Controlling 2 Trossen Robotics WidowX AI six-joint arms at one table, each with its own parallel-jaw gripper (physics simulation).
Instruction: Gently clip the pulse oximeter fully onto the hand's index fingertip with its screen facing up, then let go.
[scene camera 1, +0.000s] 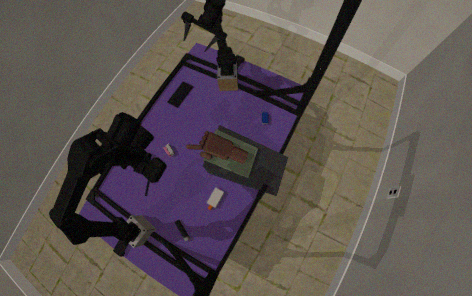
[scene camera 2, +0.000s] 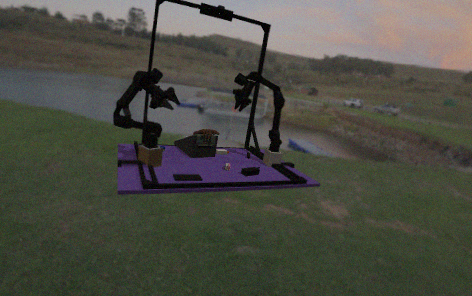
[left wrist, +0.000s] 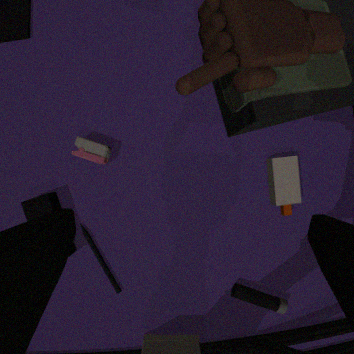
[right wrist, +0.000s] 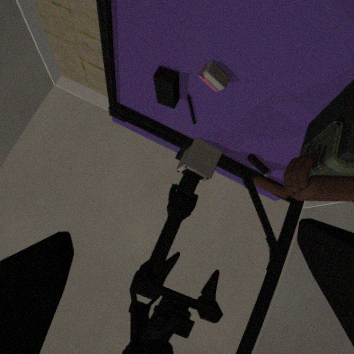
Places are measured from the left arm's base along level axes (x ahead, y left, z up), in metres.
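Where they show: left gripper, fingertip midpoint: (scene camera 1: 154, 155) (scene camera 2: 237, 110) (left wrist: 194, 223) (right wrist: 198, 261); right gripper, fingertip midpoint: (scene camera 1: 194, 46) (scene camera 2: 176, 106) (right wrist: 186, 236); left arm's base at its link origin: (scene camera 1: 132, 231) (scene camera 2: 273, 150) (right wrist: 192, 174); right arm's base at its link origin: (scene camera 1: 227, 70) (scene camera 2: 150, 146).
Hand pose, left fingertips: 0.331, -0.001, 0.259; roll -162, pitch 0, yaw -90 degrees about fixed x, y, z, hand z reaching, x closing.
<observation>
Each offset is from my left fingertips to the centre of the thing, as dx, dy, dz. "pt": to the spot under its first point.
The pulse oximeter {+0.049, +0.141, -0.348} (scene camera 1: 169, 150) (scene camera 2: 227, 166) (left wrist: 92, 150) (right wrist: 215, 76), a small white and pink clip, lies on the purple table with its two halves side by side; its screen cannot be made out. The brown hand (scene camera 1: 218, 146) (scene camera 2: 206, 133) (left wrist: 270, 32) rests on a green pad, its index finger (scene camera 1: 194, 147) (left wrist: 206, 75) (right wrist: 268, 186) sticking out past the pad toward the oximeter's side. My left gripper (left wrist: 194, 223) (scene camera 2: 241, 106) (right wrist: 198, 261) is open and empty, high above the table. My right gripper (scene camera 1: 196, 45) (right wrist: 186, 236) is open and empty, raised away from hand and oximeter.
A grey wedge {pt +0.253, -0.322, -0.317} (scene camera 1: 272, 170) carries the pad. A white box with an orange tab {-0.002, -0.186, -0.350} (scene camera 1: 216, 197) (left wrist: 286, 180), a black cylinder {-0.204, -0.153, -0.350} (scene camera 1: 182, 230) (left wrist: 257, 297), a pen {-0.136, +0.129, -0.359} (left wrist: 101, 257), a black block {-0.082, +0.213, -0.346} (right wrist: 166, 86) (scene camera 2: 250, 171), a blue item {+0.460, -0.147, -0.347} (scene camera 1: 265, 117) and a black slab {+0.325, +0.313, -0.360} (scene camera 1: 180, 94) lie around.
</observation>
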